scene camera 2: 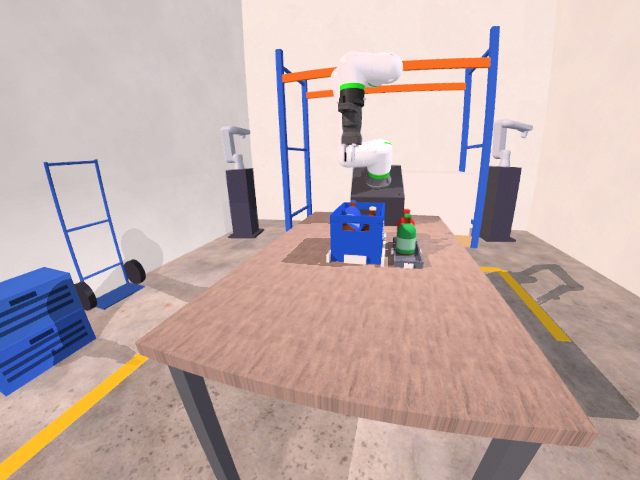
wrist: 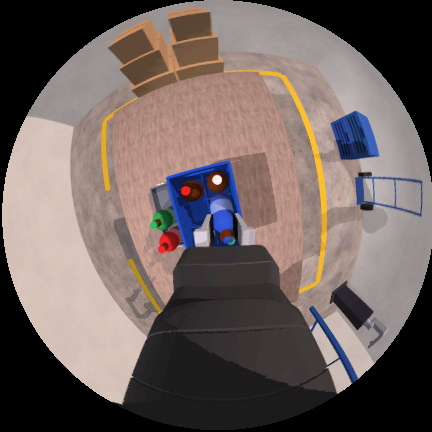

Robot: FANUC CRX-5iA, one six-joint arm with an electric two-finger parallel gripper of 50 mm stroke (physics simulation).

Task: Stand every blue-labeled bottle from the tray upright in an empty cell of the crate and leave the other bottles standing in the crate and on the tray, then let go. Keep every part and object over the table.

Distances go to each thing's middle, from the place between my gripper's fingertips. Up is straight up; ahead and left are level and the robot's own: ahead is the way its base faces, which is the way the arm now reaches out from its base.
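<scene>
Blue-labeled bottle (wrist: 220, 205): 23 cm below my hand, 4 cm behind it, 1 cm to the left of it.
</scene>
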